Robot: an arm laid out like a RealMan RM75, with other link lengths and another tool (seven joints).
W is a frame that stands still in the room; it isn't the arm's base.
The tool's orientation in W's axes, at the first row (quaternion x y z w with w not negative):
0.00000, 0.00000, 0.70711, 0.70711
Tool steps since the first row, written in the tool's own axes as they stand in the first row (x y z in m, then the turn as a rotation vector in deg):
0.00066, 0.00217, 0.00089, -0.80, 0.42, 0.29
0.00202, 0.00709, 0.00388, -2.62, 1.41, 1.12
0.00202, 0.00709, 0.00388, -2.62, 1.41, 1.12
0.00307, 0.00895, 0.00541, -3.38, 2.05, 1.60
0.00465, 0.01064, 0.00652, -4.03, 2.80, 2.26
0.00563, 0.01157, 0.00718, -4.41, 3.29, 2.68
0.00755, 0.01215, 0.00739, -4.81, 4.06, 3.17
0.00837, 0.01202, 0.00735, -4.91, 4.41, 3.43
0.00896, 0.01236, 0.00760, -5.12, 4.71, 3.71
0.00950, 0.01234, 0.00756, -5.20, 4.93, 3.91
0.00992, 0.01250, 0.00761, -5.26, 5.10, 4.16
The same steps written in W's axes. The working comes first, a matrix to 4 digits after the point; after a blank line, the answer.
The tool's axes in the first row as the columns of a matrix, in W's axes (used below as rounded here):
0.0000, -1.0000, 0.0000
1.0000, 0.0000, 0.0000
0.0000, 0.0000, 1.0000

-0.00217, 0.00066, 0.00089, -0.42, -0.80, 0.29
-0.00709, 0.00202, 0.00388, -1.41, -2.62, 1.12
-0.00709, 0.00202, 0.00388, -1.41, -2.62, 1.12
-0.00895, 0.00307, 0.00541, -2.05, -3.38, 1.60
-0.01064, 0.00465, 0.00652, -2.80, -4.03, 2.26
-0.01157, 0.00563, 0.00718, -3.29, -4.41, 2.68
-0.01215, 0.00755, 0.00739, -4.06, -4.81, 3.17
-0.01202, 0.00837, 0.00735, -4.41, -4.91, 3.43
-0.01236, 0.00896, 0.00760, -4.71, -5.12, 3.71
-0.01234, 0.00950, 0.00756, -4.93, -5.20, 3.91
-0.01250, 0.00992, 0.00761, -5.10, -5.26, 4.16

